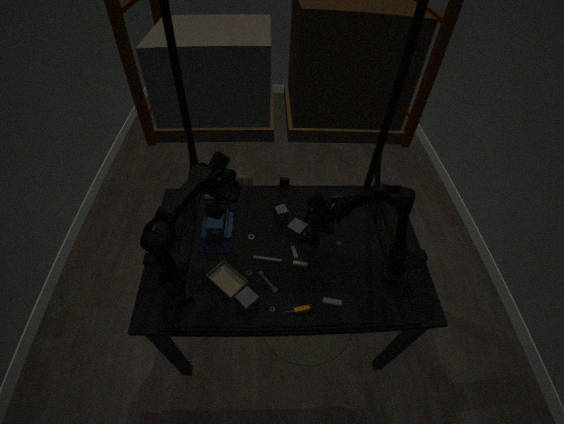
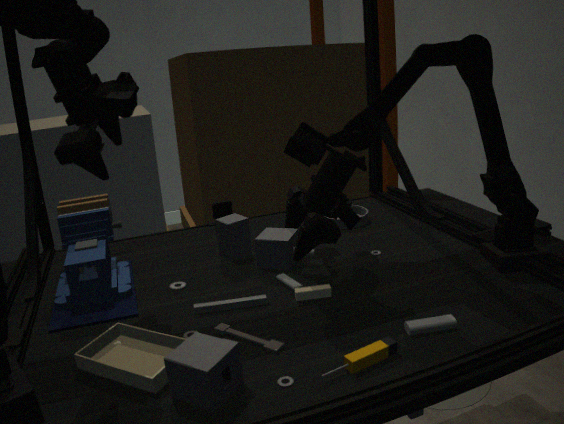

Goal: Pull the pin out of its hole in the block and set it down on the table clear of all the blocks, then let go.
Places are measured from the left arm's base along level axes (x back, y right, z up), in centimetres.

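Pixels of known places: left gripper, fingertip midpoint: [image 1: 301, 232] [image 2: 290, 249]; right gripper, fingertip midpoint: [image 1: 228, 200] [image 2: 113, 161]; left arm's base, origin of the base link: [image 1: 395, 270] [image 2: 514, 247]; right arm's base, origin of the base link: [image 1: 175, 289].
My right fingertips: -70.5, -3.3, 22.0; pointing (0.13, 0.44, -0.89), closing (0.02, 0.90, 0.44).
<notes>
For each thing: its top centre in the pictures, then the offset to it from my right fingertips, as dx, dy, dz. "spot": a spot on its surface instead.
- grey block, middle of its top: [image 2: 276, 233] [image 1: 297, 225] +25.7, +11.4, -18.7
- pin, middle of its top: [image 2: 298, 246] +29.6, +10.0, -21.0
- beige tray, middle of its top: [image 2: 133, 347] [image 1: 226, 278] +5.3, -20.3, -22.4
- blue fixture, surface spot: [image 2: 87, 257] spot: -7.4, -1.0, -16.2
- wrench, middle of its top: [image 2: 247, 335] [image 1: 267, 281] +20.9, -15.7, -24.0
- yellow screwdriver, middle of its top: [image 2: 359, 354] [image 1: 298, 308] +35.8, -24.0, -22.9
- white cylinder, middle of its top: [image 2: 430, 320] [image 1: 332, 301] +47.4, -17.0, -23.3
A grey block [image 1: 298, 225] [image 2: 274, 250] stands toward the back of the table. A small light piece of the pin [image 2: 311, 251] shows beside its right side, partly behind a dark finger; whether it is in the hole is hidden. My left gripper [image 1: 320, 235] [image 2: 326, 244] is open and empty, pointing down close to the right side of this block, its fingers around the pin's place. My right gripper [image 1: 223, 201] [image 2: 113, 161] is open and empty, high above the blue fixture.
Two other grey blocks stand behind left [image 1: 281, 209] [image 2: 233, 237] and at the front [image 1: 247, 297] [image 2: 202, 365], beside a beige tray [image 1: 227, 280] [image 2: 127, 356]. The blue fixture [image 2: 87, 257] is at left. Small bars, washers, a wrench [image 2: 248, 337], a yellow screwdriver [image 1: 302, 308] [image 2: 367, 356] and a white cylinder [image 1: 332, 301] [image 2: 430, 324] lie around.
</notes>
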